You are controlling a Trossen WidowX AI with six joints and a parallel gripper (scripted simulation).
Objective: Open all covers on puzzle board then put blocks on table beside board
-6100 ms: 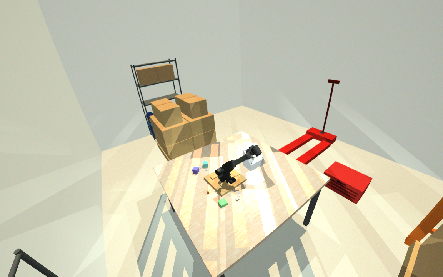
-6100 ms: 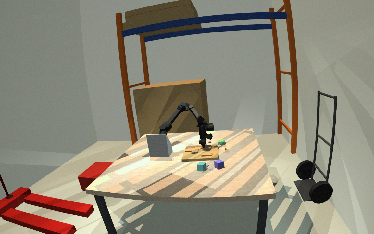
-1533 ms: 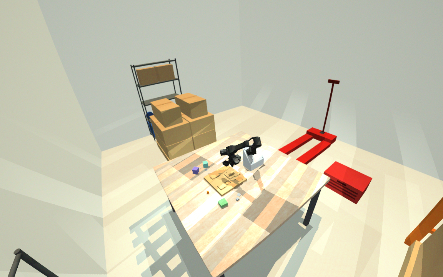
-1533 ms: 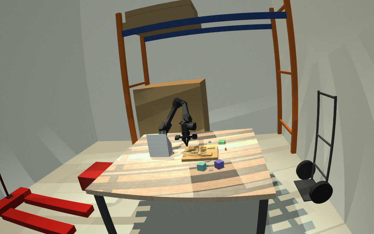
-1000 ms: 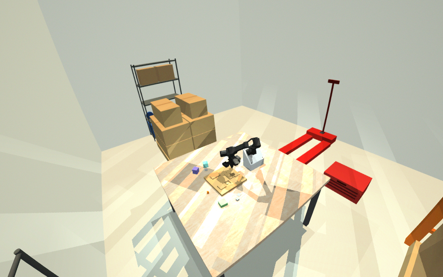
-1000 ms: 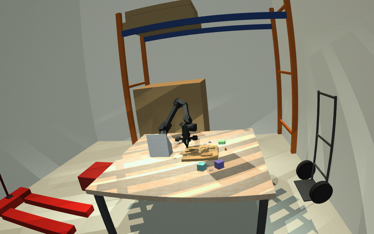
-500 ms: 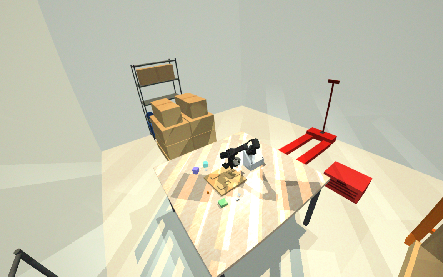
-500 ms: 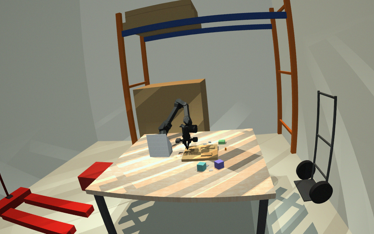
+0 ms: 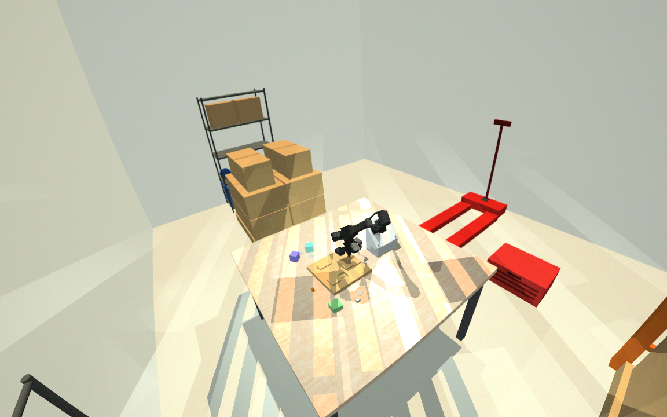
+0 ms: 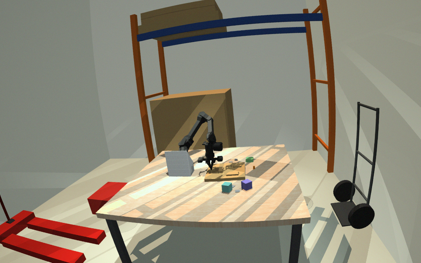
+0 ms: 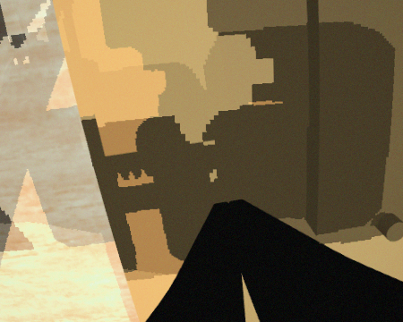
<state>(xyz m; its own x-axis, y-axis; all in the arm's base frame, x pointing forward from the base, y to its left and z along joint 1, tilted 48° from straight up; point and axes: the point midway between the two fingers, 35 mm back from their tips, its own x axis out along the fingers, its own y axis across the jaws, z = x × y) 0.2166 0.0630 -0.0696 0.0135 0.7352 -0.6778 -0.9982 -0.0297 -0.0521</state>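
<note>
The wooden puzzle board lies 9 cm ahead of my gripper tip, 2 cm to the left of it and 2 cm below it. The rest, counted from my gripper tip: teal cube (15 cm ahead, 27 cm to the right, 2 cm below); tiny orange piece (32 cm ahead, 8 cm to the left, 3 cm below); small grey piece (16 cm ahead, 29 cm to the left, 3 cm below).
</note>
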